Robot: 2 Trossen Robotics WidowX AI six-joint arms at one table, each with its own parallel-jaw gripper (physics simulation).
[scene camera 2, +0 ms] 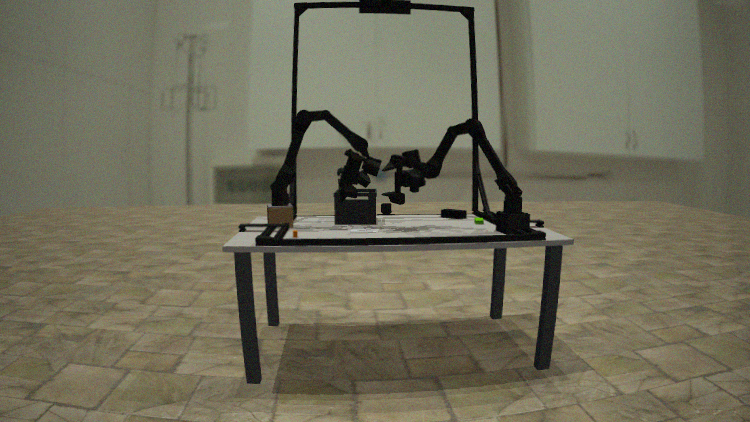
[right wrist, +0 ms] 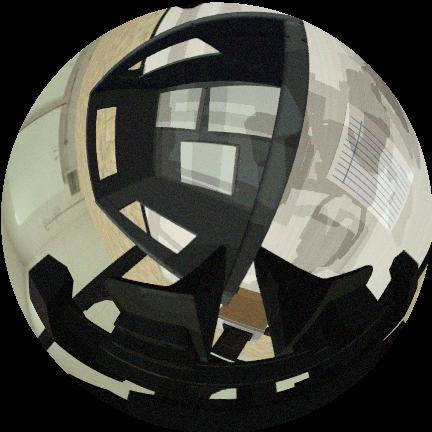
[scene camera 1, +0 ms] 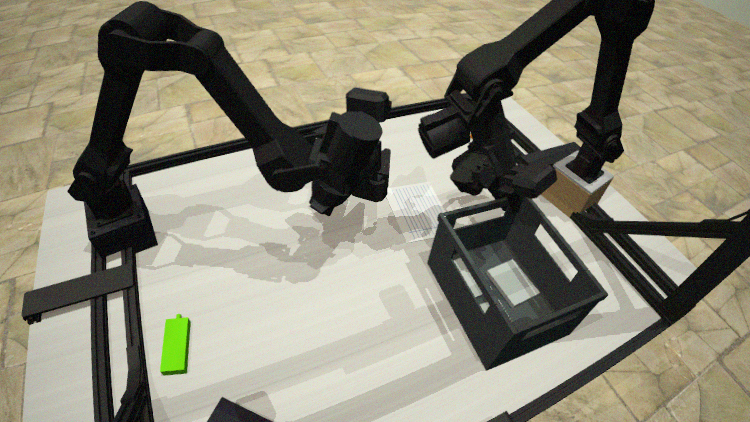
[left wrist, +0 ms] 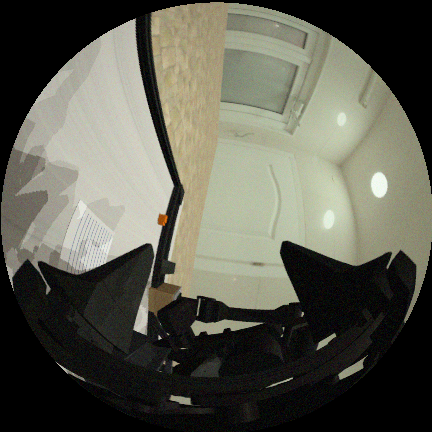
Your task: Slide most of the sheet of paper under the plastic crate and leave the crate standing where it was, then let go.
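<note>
The lined white sheet of paper (scene camera 1: 416, 209) (left wrist: 87, 245) (right wrist: 372, 170) lies flat on the table beside the crate, with bare table between them in the right wrist view. The dark plastic crate (scene camera 1: 461, 309) (scene camera 2: 355, 212) (right wrist: 296, 85) stands upright with openings in its walls. My right gripper (scene camera 1: 515, 203) (scene camera 2: 347, 194) (right wrist: 239, 251) is at the crate's far top corner in scene camera 1, its fingers shut on the rim; the tips are partly hidden there. My left gripper (scene camera 1: 385, 139) (scene camera 2: 389, 181) (left wrist: 217, 249) is open, above the table left of the sheet in scene camera 1.
A green block (scene camera 1: 174, 345) (scene camera 2: 478, 220) lies at the left in scene camera 1. A black box (scene camera 1: 238, 412) (scene camera 2: 453, 213) is at its bottom edge. A brown box (scene camera 1: 571, 195) (scene camera 2: 280, 215) stands at the right arm's base. An orange block (scene camera 2: 295, 233) (left wrist: 162, 219) sits near the frame rail.
</note>
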